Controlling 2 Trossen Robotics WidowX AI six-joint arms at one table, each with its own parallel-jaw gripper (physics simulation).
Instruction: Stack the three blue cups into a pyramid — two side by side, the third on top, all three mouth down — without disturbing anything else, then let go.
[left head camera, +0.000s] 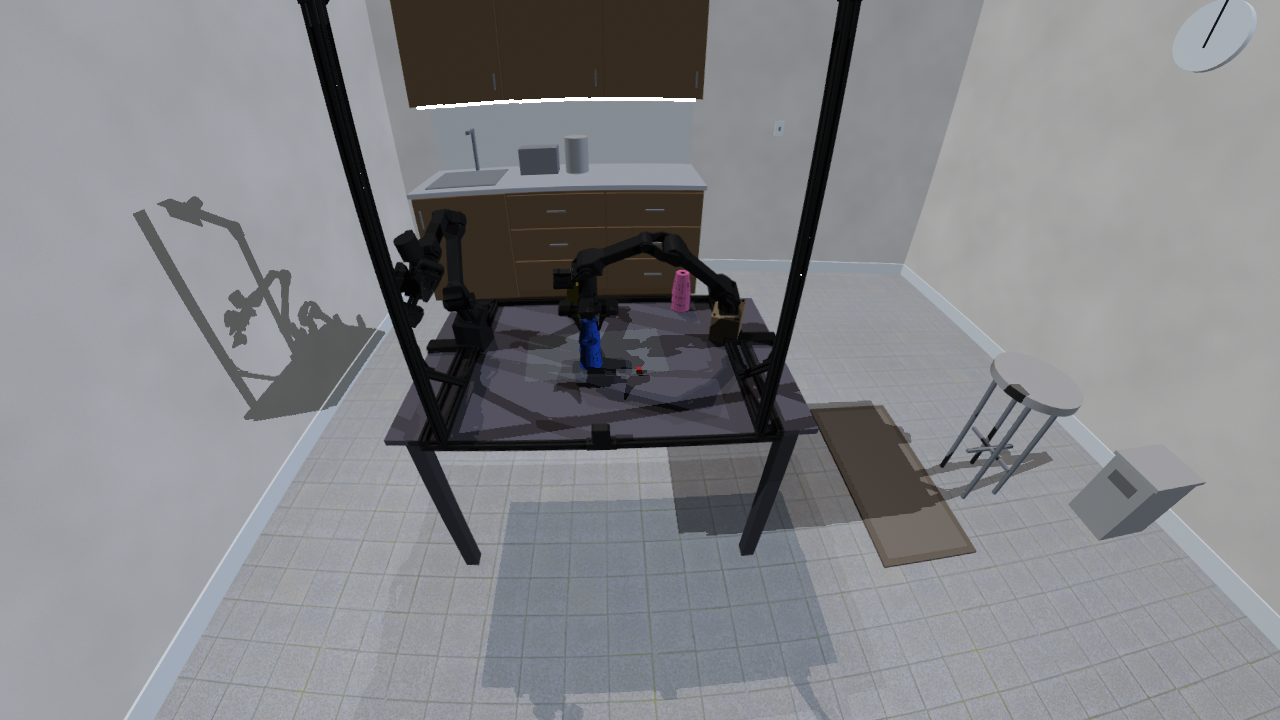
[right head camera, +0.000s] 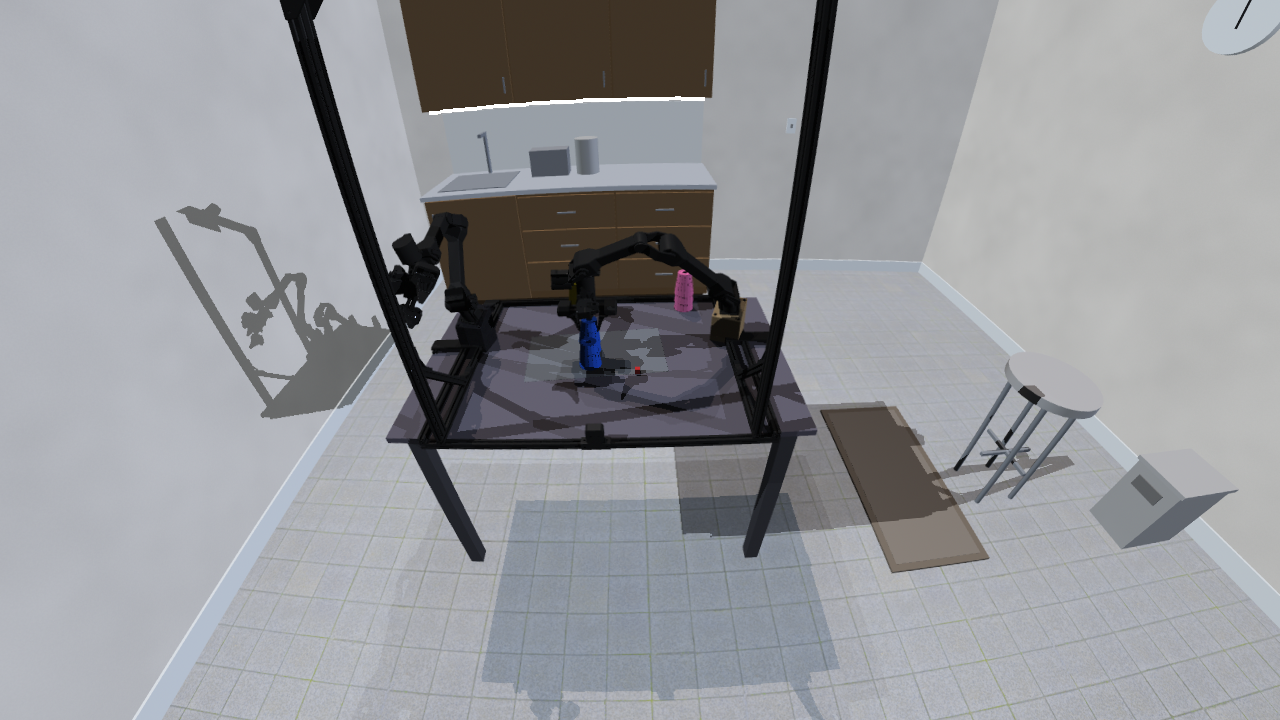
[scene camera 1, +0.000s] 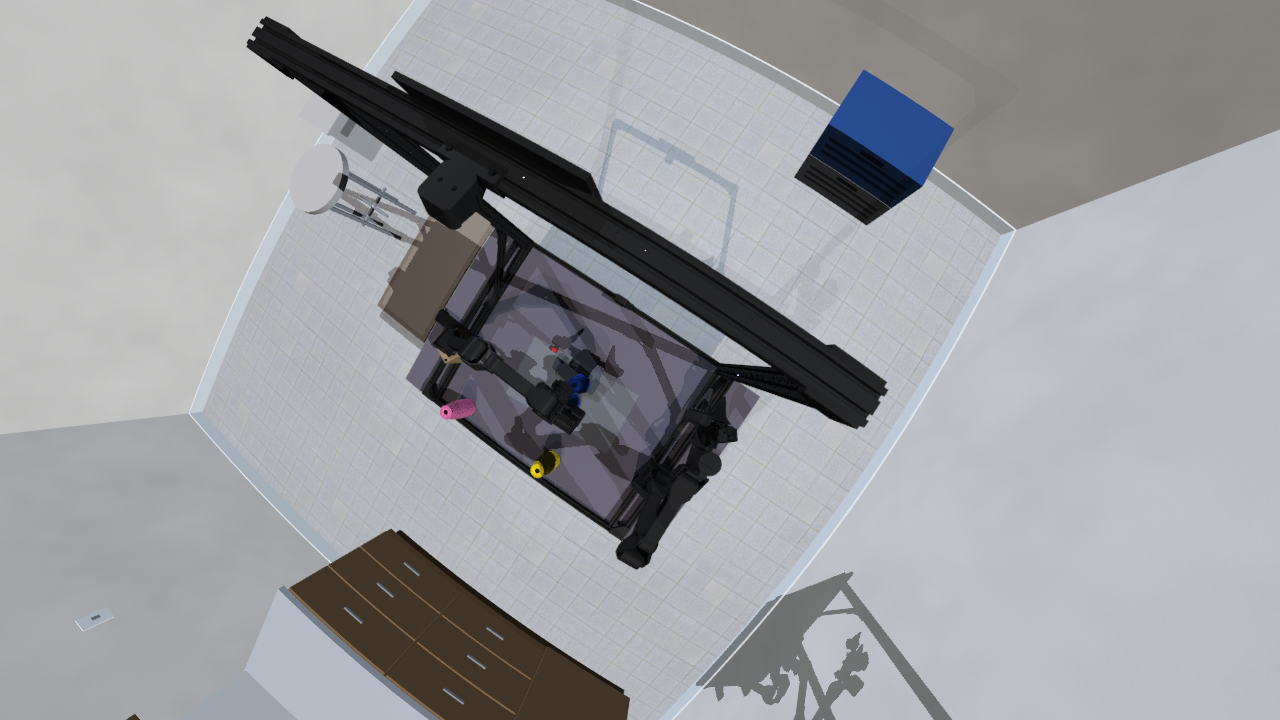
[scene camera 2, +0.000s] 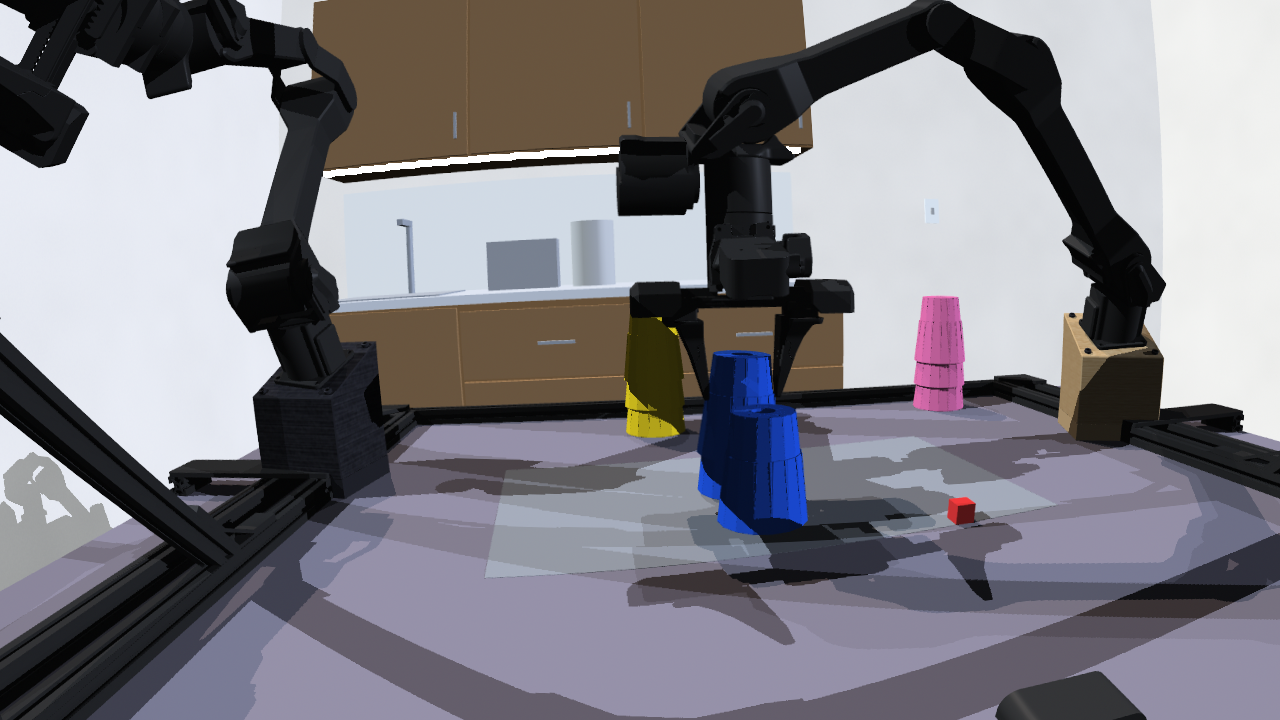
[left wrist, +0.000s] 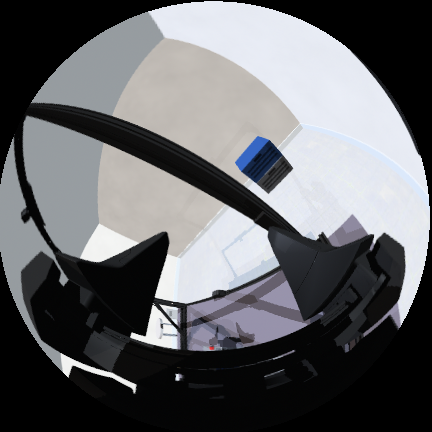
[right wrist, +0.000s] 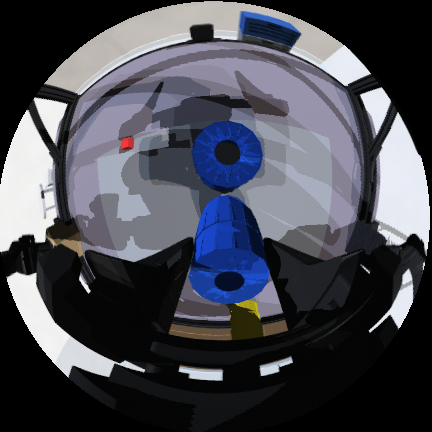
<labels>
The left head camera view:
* my left gripper: 419, 314
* my right gripper: 589, 330
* pale mat: 552, 357
</labels>
